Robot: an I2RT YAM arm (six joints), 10 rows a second.
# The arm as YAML. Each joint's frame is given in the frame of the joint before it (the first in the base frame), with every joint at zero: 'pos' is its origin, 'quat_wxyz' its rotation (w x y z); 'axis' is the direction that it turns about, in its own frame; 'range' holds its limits. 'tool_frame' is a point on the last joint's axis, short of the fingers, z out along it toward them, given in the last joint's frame.
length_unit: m
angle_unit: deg
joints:
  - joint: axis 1
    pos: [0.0, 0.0, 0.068]
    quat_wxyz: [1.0, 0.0, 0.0, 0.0]
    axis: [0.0, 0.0, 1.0]
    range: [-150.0, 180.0]
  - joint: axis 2
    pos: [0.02, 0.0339, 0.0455]
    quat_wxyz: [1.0, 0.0, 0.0, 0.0]
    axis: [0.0, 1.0, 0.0]
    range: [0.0, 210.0]
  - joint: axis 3
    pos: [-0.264, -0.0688, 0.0]
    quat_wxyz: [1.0, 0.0, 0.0, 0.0]
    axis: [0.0, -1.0, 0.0]
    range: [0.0, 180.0]
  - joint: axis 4
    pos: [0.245, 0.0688, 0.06]
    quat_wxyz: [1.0, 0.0, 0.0, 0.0]
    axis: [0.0, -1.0, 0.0]
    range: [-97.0, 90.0]
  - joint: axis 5
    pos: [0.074, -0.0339, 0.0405]
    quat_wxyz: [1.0, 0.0, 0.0, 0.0]
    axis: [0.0, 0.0, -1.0]
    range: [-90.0, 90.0]
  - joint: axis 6
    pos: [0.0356, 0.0, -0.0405]
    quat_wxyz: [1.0, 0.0, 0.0, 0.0]
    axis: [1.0, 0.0, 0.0]
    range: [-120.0, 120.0]
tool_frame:
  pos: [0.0, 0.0, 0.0]
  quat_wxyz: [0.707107, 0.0, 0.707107, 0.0]
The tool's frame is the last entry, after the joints.
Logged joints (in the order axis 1, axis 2, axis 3, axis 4, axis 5, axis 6), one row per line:
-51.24, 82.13, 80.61, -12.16, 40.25, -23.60
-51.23, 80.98, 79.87, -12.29, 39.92, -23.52
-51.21, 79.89, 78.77, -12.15, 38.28, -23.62
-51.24, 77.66, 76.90, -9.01, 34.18, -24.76
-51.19, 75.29, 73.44, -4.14, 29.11, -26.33
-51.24, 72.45, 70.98, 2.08, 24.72, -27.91
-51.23, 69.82, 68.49, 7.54, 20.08, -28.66
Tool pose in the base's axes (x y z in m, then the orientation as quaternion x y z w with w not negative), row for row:
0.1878, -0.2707, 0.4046, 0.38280, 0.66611, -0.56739, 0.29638
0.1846, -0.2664, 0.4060, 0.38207, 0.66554, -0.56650, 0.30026
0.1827, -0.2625, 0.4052, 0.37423, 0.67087, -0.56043, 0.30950
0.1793, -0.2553, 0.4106, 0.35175, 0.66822, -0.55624, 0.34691
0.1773, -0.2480, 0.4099, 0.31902, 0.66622, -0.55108, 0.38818
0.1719, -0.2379, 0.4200, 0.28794, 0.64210, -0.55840, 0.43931
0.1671, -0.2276, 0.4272, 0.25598, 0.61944, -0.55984, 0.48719
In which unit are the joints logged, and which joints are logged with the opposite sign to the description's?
The joints are logged in degrees. Opposite sign: none.
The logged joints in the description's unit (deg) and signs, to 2 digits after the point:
-51.24, 82.13, 80.61, -12.16, 40.25, -23.60
-51.23, 80.98, 79.87, -12.29, 39.92, -23.52
-51.21, 79.89, 78.77, -12.15, 38.28, -23.62
-51.24, 77.66, 76.90, -9.01, 34.18, -24.76
-51.19, 75.29, 73.44, -4.14, 29.11, -26.33
-51.24, 72.45, 70.98, 2.08, 24.72, -27.91
-51.23, 69.82, 68.49, 7.54, 20.08, -28.66

